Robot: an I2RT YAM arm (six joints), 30 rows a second.
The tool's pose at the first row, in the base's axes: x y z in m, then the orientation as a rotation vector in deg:
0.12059, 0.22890, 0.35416, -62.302, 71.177, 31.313
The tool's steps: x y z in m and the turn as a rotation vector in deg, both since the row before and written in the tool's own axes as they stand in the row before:
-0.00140, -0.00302, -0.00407, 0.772, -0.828, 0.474
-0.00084, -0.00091, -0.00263, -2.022, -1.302, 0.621
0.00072, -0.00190, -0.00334, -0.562, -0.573, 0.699
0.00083, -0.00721, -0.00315, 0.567, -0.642, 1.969
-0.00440, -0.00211, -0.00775, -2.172, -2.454, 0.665
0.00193, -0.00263, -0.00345, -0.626, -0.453, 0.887
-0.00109, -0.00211, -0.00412, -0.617, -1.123, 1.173
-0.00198, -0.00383, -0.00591, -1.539, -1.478, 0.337
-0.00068, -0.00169, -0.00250, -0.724, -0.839, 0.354
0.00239, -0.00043, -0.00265, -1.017, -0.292, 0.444
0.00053, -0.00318, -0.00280, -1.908, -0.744, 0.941
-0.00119, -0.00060, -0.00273, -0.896, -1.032, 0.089
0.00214, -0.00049, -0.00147, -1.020, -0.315, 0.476
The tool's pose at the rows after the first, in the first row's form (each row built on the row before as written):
0.12076, 0.22433, 0.35675, -61.061, 70.860, 31.553
0.12000, 0.22179, 0.35794, -61.887, 69.754, 33.997
0.12033, 0.21789, 0.35798, -61.734, 69.575, 35.180
0.12536, 0.21200, 0.35959, -59.900, 70.309, 36.615
0.12262, 0.20474, 0.36445, -60.258, 68.102, 39.689
0.12408, 0.20039, 0.36325, -60.100, 68.092, 40.997
0.12409, 0.19587, 0.36474, -59.463, 67.672, 42.820
0.12485, 0.18907, 0.36733, -59.842, 66.189, 44.744
0.12537, 0.18616, 0.36824, -59.844, 65.480, 45.863
0.12550, 0.18350, 0.36583, -60.317, 65.197, 46.999
0.12770, 0.17984, 0.36584, -61.041, 64.549, 49.302
0.12724, 0.17703, 0.36691, -61.179, 63.448, 50.408
0.12783, 0.17556, 0.36480, -61.622, 63.136, 51.575

